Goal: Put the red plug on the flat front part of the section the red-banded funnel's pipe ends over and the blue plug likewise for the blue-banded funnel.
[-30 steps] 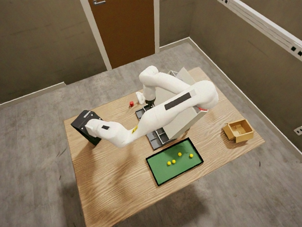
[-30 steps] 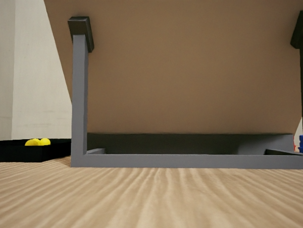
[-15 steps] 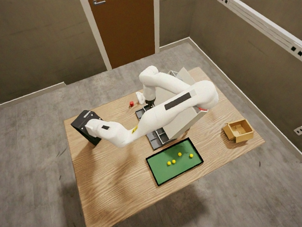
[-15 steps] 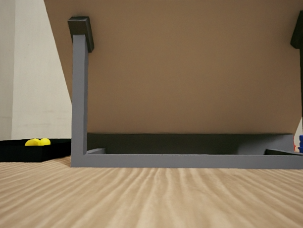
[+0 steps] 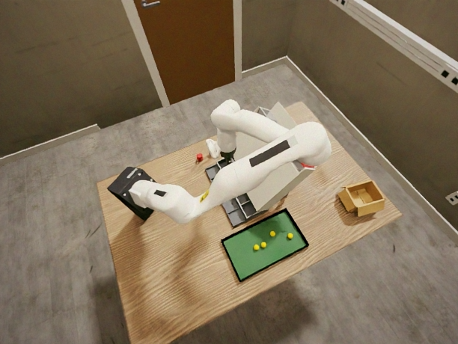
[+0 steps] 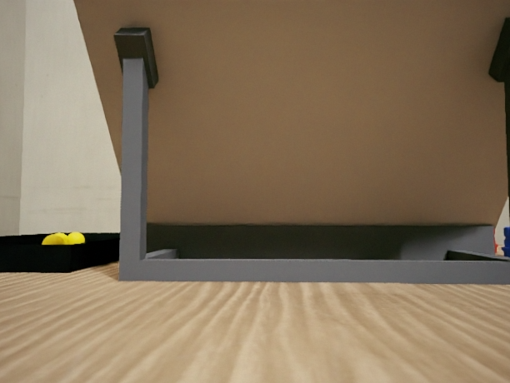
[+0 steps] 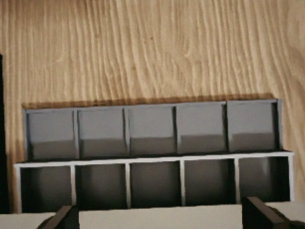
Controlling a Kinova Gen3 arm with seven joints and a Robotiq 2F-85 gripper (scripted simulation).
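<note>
The green marble tray lies 80 mm behind my hand, 320 mm to the right of it and 290 mm below it. The rest, counted from my hand: cardboard box 440 mm ahead, 520 mm to the right, 260 mm below; slanted cover 140 mm ahead, 50 mm to the right, 90 mm below.
</note>
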